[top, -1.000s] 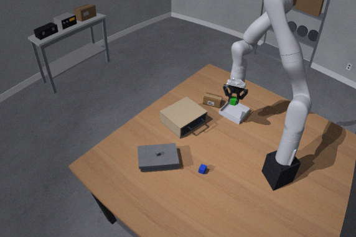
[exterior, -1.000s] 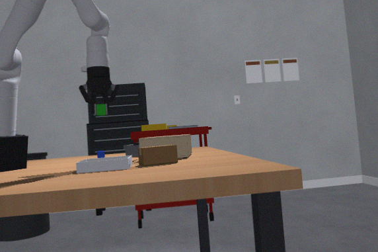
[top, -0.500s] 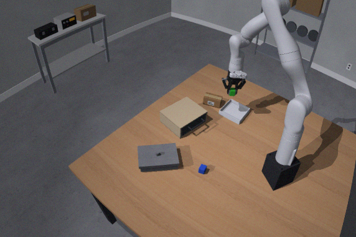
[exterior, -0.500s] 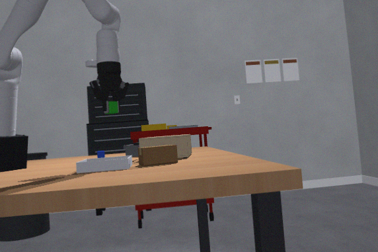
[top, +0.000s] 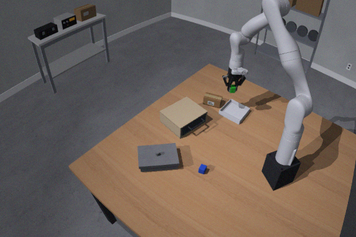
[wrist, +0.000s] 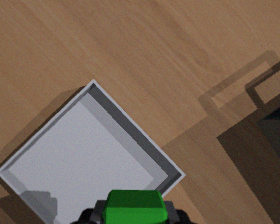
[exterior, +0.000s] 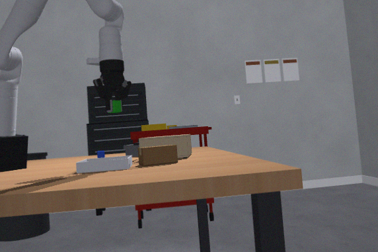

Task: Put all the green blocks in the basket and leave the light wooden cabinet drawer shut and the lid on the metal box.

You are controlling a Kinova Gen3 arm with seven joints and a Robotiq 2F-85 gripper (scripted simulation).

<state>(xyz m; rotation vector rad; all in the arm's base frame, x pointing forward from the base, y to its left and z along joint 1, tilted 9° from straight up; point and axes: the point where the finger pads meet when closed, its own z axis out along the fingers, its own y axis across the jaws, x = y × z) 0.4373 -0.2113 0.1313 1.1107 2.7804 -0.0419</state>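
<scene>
The white basket is 30 mm behind my hand, 30 mm to the right of it and 180 mm below it. Also, from my hand: cardboard box (120 mm ahead, 20 mm to the right, 150 mm below); drawer (140 mm ahead, 230 mm to the left, 150 mm below); light wooden cabinet (150 mm ahead, 230 mm to the left, 150 mm below).
</scene>
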